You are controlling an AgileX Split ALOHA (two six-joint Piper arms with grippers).
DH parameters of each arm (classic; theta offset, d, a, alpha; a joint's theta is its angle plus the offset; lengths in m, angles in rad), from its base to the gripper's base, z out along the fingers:
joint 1: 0 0.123 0 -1.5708
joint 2: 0.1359 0 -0.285 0
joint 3: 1.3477 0 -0.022 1.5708
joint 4: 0 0.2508 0 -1.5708
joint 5: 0 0 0.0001 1.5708
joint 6: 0 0.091 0 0
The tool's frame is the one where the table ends.
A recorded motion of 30 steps. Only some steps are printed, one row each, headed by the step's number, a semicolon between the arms.
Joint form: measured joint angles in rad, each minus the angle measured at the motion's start. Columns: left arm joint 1, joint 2, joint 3, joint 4, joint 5, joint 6; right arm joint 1, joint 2, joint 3, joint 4, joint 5, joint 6.
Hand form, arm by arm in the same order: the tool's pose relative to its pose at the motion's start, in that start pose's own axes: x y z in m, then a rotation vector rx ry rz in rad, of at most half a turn. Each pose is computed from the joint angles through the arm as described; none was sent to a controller.
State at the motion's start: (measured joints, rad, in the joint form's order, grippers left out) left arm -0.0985 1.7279 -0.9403 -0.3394 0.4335 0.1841; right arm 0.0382 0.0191 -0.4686 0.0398 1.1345 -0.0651
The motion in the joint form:
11: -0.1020 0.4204 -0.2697 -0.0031 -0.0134 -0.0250; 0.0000 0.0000 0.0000 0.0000 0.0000 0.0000
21: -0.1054 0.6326 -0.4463 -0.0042 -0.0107 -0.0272; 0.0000 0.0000 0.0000 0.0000 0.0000 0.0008
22: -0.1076 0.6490 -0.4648 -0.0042 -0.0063 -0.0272; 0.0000 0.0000 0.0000 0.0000 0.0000 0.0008
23: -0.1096 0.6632 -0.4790 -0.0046 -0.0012 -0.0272; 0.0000 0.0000 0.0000 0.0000 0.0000 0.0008
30: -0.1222 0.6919 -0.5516 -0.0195 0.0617 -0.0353; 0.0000 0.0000 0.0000 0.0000 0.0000 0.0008
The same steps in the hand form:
11: -0.0149 -0.0263 0.1154 0.0147 0.1526 0.0449; 0.0000 0.0000 0.0000 0.0000 0.0000 0.0000
21: -0.0206 -0.0233 0.1754 0.0097 0.1906 0.0406; 0.0000 0.0000 0.0000 0.0000 0.0000 0.0008
22: -0.0215 -0.0242 0.1799 0.0115 0.1933 0.0428; 0.0000 0.0000 0.0000 0.0000 0.0000 0.0008
23: -0.0215 -0.0248 0.1839 0.0130 0.1986 0.0443; 0.0000 0.0000 0.0000 0.0000 0.0000 0.0008
30: -0.0297 -0.0345 0.1884 0.0384 0.2200 0.0391; 0.0000 0.0000 0.0000 0.0000 0.0000 0.0008

